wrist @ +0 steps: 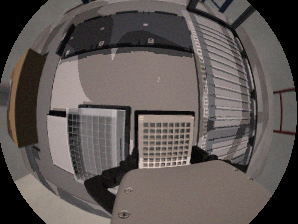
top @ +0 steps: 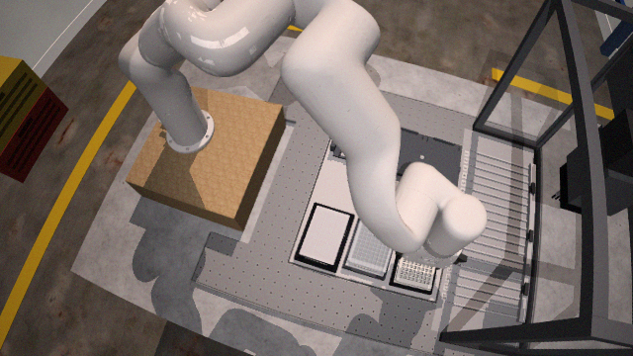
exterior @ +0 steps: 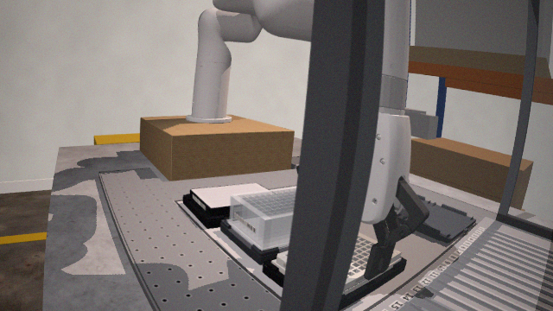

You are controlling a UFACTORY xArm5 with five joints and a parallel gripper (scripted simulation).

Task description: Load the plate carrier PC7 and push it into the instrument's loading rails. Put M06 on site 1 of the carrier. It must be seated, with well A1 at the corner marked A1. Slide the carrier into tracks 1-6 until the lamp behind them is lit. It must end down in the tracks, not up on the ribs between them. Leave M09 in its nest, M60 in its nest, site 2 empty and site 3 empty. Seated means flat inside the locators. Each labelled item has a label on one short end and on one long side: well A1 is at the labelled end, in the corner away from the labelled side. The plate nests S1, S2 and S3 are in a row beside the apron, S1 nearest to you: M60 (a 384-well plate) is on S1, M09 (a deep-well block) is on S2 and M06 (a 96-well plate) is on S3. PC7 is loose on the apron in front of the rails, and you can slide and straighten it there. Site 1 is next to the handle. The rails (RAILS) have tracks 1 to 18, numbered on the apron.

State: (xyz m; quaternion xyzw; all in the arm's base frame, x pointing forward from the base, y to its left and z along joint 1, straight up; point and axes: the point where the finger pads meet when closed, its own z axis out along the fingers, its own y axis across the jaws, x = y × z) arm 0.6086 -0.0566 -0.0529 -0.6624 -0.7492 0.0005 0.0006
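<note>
The white 96-well plate M06 is 1 cm below my hand. Round my hand: plate nest S3 (3 cm below); carrier PC7 (13 cm behind, 25 cm to the left, 2 cm below).
</note>
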